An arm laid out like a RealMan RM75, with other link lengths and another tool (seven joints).
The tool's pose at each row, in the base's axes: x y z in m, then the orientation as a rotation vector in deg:
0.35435 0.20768 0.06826 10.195 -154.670 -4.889
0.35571 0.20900 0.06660 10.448 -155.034 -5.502
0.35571 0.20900 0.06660 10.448 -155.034 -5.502
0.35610 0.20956 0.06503 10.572 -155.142 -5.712
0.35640 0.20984 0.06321 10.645 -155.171 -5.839
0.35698 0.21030 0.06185 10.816 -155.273 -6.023
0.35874 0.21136 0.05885 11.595 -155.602 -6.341
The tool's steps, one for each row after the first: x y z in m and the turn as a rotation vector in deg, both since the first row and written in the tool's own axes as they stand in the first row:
-0.00210 0.00101 0.00097 -0.360 -0.417 -0.267
-0.00210 0.00101 0.00097 -0.360 -0.417 -0.267
-0.00318 0.00138 0.00224 -0.479 -0.544 -0.384
-0.00424 0.00147 0.00377 -0.554 -0.586 -0.455
-0.00539 0.00174 0.00477 -0.647 -0.708 -0.601
-0.00837 0.00233 0.00677 -0.718 -1.090 -1.190

